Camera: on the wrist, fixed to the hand. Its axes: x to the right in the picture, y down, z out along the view.
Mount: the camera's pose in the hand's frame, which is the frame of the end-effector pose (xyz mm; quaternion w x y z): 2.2 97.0 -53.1 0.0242 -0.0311 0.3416 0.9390
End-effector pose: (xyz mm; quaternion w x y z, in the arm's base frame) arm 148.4 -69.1 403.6 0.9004 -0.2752 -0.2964 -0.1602
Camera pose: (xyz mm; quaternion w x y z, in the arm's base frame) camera 217.6 -23.4 330.4 0.2649 -0.2583 0.5638 0.7384
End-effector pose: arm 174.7 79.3 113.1 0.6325 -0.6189 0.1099 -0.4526
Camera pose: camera 181.2 24.4 17.3 0.3835 0.2232 0.8140 0.3750
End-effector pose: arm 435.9 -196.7 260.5 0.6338 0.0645 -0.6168 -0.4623
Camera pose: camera 529.3 -169.4 313.1 0.6621 -0.4394 0.1554 0.5868
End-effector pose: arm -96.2 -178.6 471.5 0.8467 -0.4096 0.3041 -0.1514
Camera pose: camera -127.7 -151.6 369.0 0.0460 0.3010 0.6859 0.6609
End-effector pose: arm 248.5 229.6 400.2 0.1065 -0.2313 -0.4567 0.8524
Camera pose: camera 275.6 214.9 294.0 0.6490 0.7289 -0.2160 -0.0274
